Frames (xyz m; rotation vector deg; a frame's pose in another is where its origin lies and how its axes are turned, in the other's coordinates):
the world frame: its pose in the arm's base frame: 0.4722 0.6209 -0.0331 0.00 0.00 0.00
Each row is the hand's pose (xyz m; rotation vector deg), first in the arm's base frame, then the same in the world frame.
Working: the arm's base frame: its pose in the world frame: -0.4722 -0.6209 0.0331 0.00 0.00 0.00

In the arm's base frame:
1: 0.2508 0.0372 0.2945 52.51 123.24 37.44
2: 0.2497 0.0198 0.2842 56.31 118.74 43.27
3: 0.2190 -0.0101 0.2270 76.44 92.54 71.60
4: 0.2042 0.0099 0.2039 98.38 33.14 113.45
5: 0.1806 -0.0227 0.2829 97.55 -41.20 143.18
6: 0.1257 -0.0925 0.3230 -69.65 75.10 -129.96
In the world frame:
1: -0.2214 -0.5837 0.3276 52.51 123.24 37.44
2: -0.2225 -0.6011 0.3173 56.31 118.74 43.27
3: -0.2532 -0.6310 0.2601 76.44 92.54 71.60
4: -0.2680 -0.6110 0.2370 98.38 33.14 113.45
5: -0.2916 -0.6436 0.3160 97.55 -41.20 143.18
6: -0.3465 -0.7134 0.3561 -69.65 75.10 -129.96

